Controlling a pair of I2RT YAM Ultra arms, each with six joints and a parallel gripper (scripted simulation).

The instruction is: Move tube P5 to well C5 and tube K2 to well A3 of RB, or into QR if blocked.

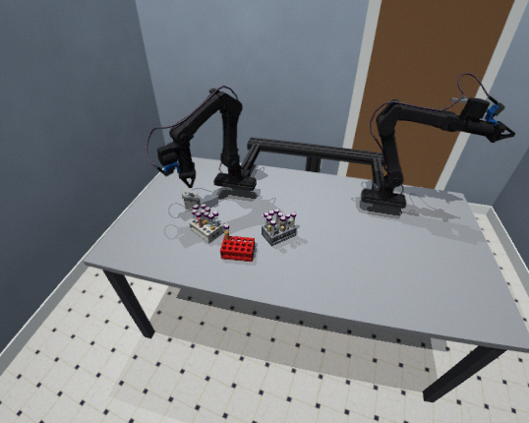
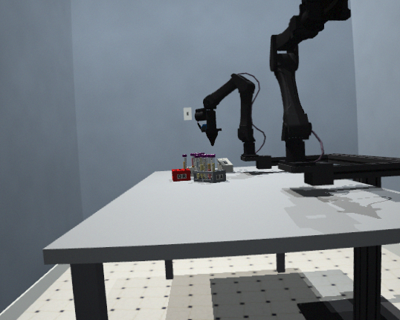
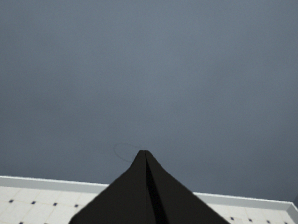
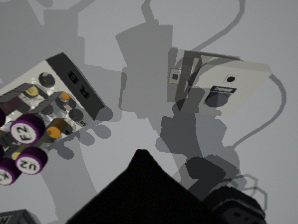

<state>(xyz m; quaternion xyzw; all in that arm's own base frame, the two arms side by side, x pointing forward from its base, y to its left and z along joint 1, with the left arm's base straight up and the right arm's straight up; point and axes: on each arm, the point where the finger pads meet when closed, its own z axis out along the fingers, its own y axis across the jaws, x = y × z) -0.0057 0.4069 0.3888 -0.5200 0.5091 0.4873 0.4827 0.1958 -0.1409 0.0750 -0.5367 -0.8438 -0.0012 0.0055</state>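
Observation:
Right now my right hand is 12 cm above the pale box, 8 cm past it and 4 cm to the left of it. Round my right hand: grey rack RA (41 cm to the left, 14 cm below, 6 cm ahead); then red rack QR (26 cm to the left, 19 cm ahead, 14 cm below); then white rack RB (14 cm below, 10 cm ahead, 9 cm to the left).

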